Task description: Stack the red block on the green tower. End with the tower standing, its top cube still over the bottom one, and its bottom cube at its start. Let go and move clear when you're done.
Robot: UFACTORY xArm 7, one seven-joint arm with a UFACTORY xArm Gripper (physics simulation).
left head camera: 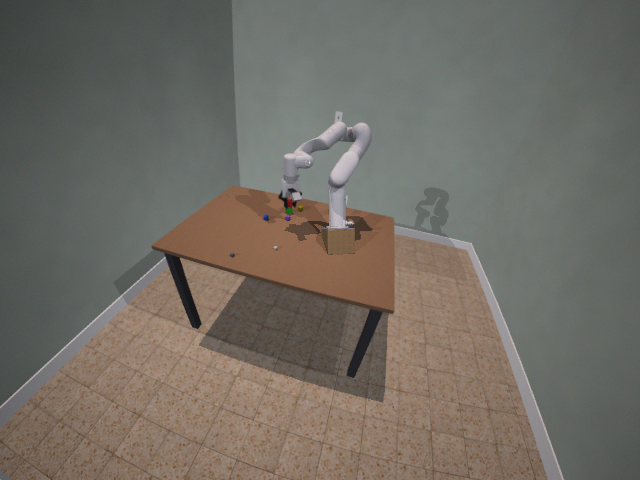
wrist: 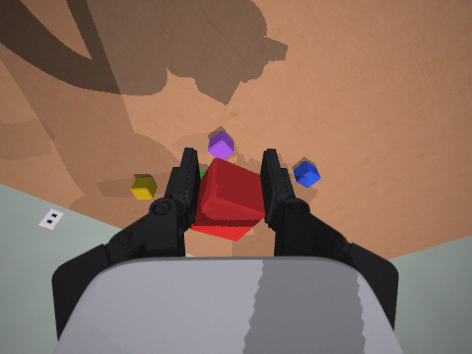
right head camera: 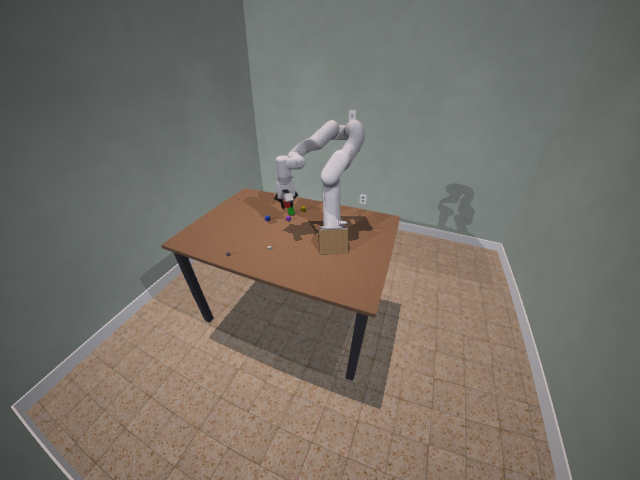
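Seen in the pictures: gripper, fingertip midpoint: [left head camera: 290,207] [wrist: 230,164] [right head camera: 287,207]; arm's base at its link origin: [left head camera: 337,228] [right head camera: 332,228].
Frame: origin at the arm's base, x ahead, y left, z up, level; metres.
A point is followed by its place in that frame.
My gripper [left head camera: 290,205] {x 0.295, y -0.020, z 0.047 m} [right head camera: 286,206] {x 0.295, y -0.020, z 0.047 m} [wrist: 230,164] {x 0.295, y -0.020, z 0.047 m} is shut on the red block [left head camera: 290,202] {x 0.294, y -0.019, z 0.078 m} [right head camera: 287,203] {x 0.293, y -0.020, z 0.076 m} [wrist: 235,187] {x 0.297, y -0.017, z 0.069 m}, which sits turned and tilted between the fingers in the wrist view. The green tower [left head camera: 288,211] {x 0.354, y -0.135, z -0.054 m} [right head camera: 291,211] {x 0.347, y -0.141, z -0.051 m} stands on the table. In the left head view the red block appears right above it; in the right head view the block appears above and a little to the left. In the wrist view a sliver of green [wrist: 202,175] {x 0.352, y -0.137, z -0.068 m} shows beside the left finger, and the rest is hidden behind the red block. Whether red and green touch cannot be told.
A purple cube [left head camera: 287,218] {x 0.329, y -0.063, z -0.061 m} [right head camera: 288,218] {x 0.325, y -0.065, z -0.058 m} [wrist: 221,145] {x 0.325, y -0.067, z -0.052 m}, a blue cube [left head camera: 266,217] {x 0.445, y -0.009, z -0.056 m} [right head camera: 267,218] {x 0.445, y -0.007, z -0.057 m} [wrist: 307,174] {x 0.441, y -0.013, z -0.051 m} and a yellow cube [left head camera: 300,208] {x 0.301, y -0.212, z -0.056 m} [right head camera: 303,209] {x 0.297, y -0.213, z -0.060 m} [wrist: 144,187] {x 0.300, y -0.208, z -0.053 m} lie near the tower. A tan panel [left head camera: 341,241] {x -0.047, y 0.088, z -0.019 m} [right head camera: 333,241] {x -0.046, y 0.088, z -0.019 m} stands by the arm's base.
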